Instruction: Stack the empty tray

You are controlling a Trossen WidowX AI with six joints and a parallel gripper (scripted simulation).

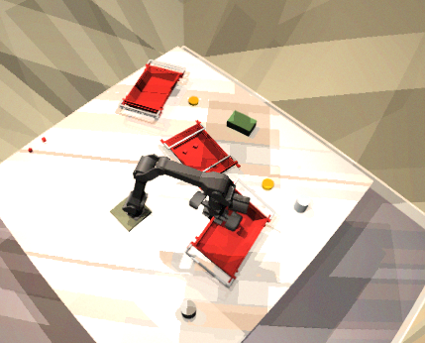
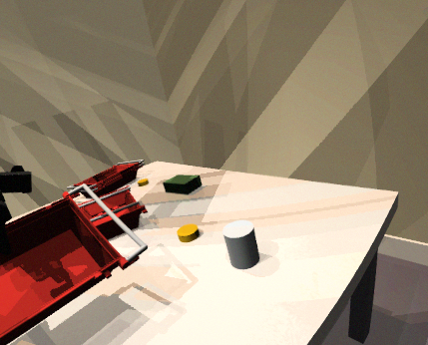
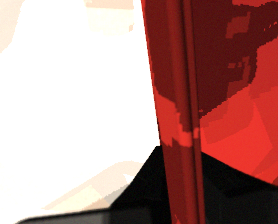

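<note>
Right now the red tray is 80 mm to the right of my gripper tip, 10 mm below it and 10 mm ahead of it. The rest, counted from my gripper tip: green block 540 mm ahead, 220 mm to the left, 120 mm below.
</note>
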